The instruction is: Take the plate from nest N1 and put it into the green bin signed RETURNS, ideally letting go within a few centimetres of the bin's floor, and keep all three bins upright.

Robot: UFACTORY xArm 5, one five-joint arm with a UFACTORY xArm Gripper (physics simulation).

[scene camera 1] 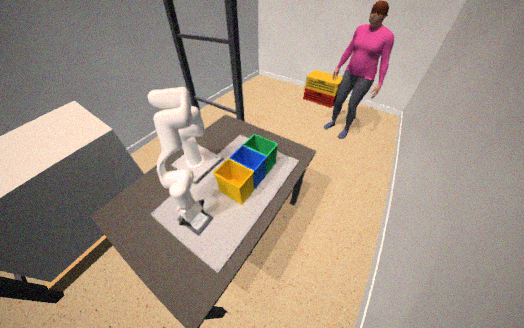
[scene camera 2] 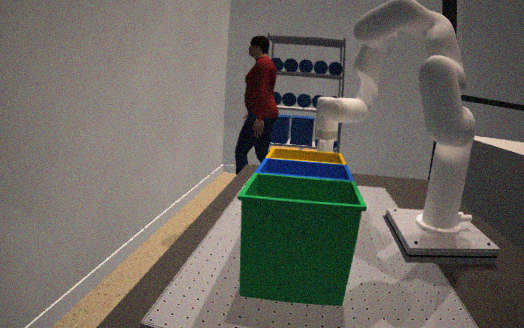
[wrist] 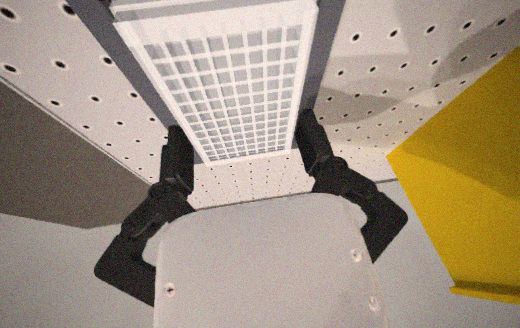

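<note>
A clear white-gridded plate (scene camera 1: 200, 220) (wrist: 235, 85) lies flat in a dark grey nest (wrist: 327, 45) on the perforated board. No N1 label is readable. My gripper (scene camera 1: 193, 214) (wrist: 243, 129) is open and points down, with one black finger at each long side of the plate, near its end in the wrist view. The fingers hold nothing; their exact height over the plate is hard to tell. The green bin (scene camera 1: 270, 152) (scene camera 2: 300, 245) stands upright at the far end of the bin row in scene camera 1. No RETURNS sign is readable.
The blue bin (scene camera 1: 249, 161) (scene camera 2: 305, 170) stands upright in the middle of the row. The yellow bin (scene camera 1: 234, 186) (scene camera 2: 307, 156) (wrist: 465, 200) stands upright nearest the gripper. A person (scene camera 1: 367, 50) (scene camera 2: 261, 90) stands beyond the table in each scene view.
</note>
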